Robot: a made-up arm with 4 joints.
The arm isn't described. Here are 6 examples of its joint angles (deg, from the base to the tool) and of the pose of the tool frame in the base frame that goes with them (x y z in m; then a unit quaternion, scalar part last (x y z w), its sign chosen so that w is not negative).
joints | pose
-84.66 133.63 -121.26 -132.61 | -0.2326 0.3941 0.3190 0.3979 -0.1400 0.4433 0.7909
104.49 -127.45 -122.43 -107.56 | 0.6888 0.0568 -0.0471 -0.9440 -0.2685 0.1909 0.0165
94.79 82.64 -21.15 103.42 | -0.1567 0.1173 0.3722 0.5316 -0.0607 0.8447 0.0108
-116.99 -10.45 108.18 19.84 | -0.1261 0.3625 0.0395 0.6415 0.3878 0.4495 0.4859
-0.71 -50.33 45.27 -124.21 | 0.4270 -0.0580 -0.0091 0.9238 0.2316 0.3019 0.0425
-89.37 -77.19 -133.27 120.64 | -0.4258 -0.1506 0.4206 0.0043 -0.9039 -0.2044 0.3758
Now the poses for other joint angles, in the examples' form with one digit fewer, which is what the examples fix.
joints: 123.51 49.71 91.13 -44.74
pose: 0.270 0.366 0.420 -0.442 -0.368 0.203 0.793
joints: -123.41 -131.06 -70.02 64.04
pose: -0.594 0.266 0.441 -0.281 -0.871 0.362 0.177
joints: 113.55 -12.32 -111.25 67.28
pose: 0.327 -0.323 -0.091 0.388 -0.130 -0.565 0.716
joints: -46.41 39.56 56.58 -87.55
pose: 0.069 0.308 -0.383 0.412 0.707 0.053 0.572
